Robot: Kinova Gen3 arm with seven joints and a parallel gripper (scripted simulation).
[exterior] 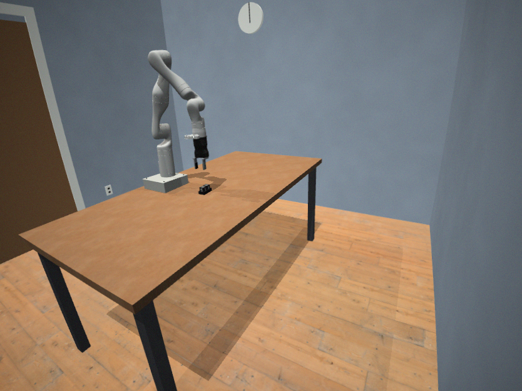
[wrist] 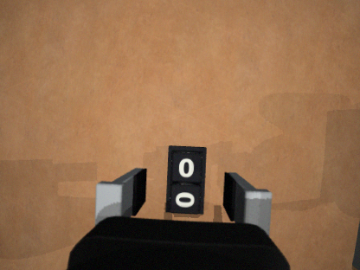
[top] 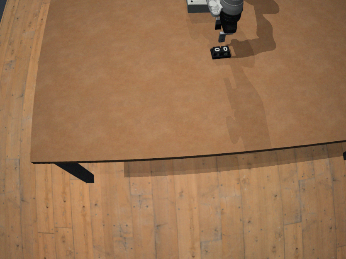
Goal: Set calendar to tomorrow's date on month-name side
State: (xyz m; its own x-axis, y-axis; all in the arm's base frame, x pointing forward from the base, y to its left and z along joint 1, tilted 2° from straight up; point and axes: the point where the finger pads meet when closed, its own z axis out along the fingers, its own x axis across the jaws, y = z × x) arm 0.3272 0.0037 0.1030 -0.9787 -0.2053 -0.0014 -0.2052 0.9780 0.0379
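Right now the black tray is 160 mm below my hand and 20 mm to the left of it.
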